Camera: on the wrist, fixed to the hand. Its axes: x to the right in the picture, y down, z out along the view.
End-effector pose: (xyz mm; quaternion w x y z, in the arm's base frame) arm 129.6 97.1 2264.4 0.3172 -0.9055 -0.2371 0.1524
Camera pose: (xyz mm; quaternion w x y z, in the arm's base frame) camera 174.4 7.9 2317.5 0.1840 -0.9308 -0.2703 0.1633
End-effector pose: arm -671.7 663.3 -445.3 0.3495 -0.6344 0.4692 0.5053
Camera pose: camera -679.6 558.7 -403.2 0.2856 -0.6498 0.3813 0.5922
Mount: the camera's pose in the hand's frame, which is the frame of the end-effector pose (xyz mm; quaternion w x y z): -15.9 41.8 -103.8 0.9902 -0.1311 -0.0481 -0.0003
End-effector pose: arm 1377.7 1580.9 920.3 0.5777 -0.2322 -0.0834 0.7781
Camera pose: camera 1392.8 1538.3 816.7 0.5378 -0.2682 -0.2124 0.7705
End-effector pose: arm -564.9 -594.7 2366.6 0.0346 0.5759 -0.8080 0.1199
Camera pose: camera -607.4 -542.9 2457.7 0.0709 0.5717 -0.8173 -0.0149
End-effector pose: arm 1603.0 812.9 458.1 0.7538 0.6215 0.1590 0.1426
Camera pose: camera 1544.5 906.7 481.8 0.8355 0.5234 0.1027 0.1319
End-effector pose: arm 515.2 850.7 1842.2 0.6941 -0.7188 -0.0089 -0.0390
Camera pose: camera 497.6 746.2 1802.9 0.5926 -0.8046 -0.0373 -0.0054
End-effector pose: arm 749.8 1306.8 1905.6 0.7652 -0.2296 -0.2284 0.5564
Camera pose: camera 777.0 1293.0 1796.8 0.7168 -0.3008 -0.3360 0.5318
